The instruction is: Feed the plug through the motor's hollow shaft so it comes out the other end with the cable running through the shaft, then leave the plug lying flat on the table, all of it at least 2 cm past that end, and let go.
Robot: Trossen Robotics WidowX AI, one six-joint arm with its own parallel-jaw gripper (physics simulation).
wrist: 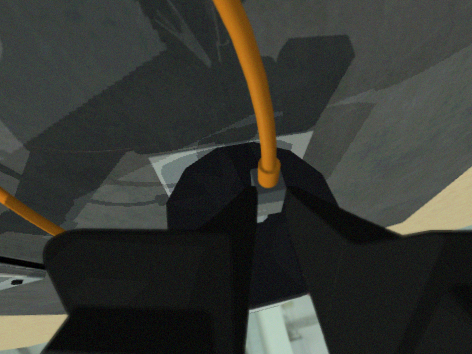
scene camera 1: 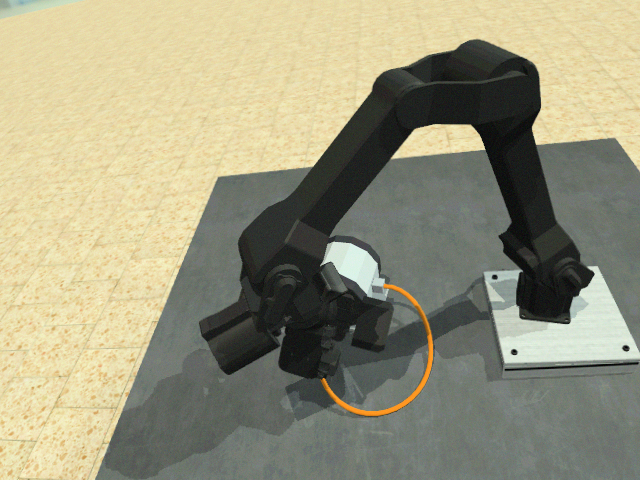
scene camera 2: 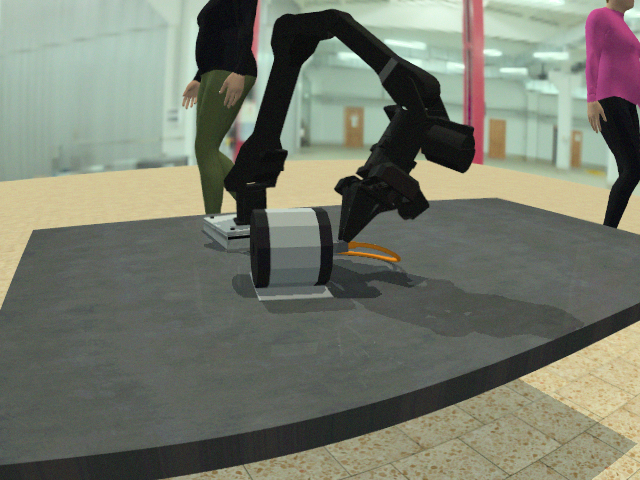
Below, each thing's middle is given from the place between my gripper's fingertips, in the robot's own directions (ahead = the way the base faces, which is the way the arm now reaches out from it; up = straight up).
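The grey plug (wrist: 270,200) is visible to me, 10 mm below my hand and 10 mm to the right of it.
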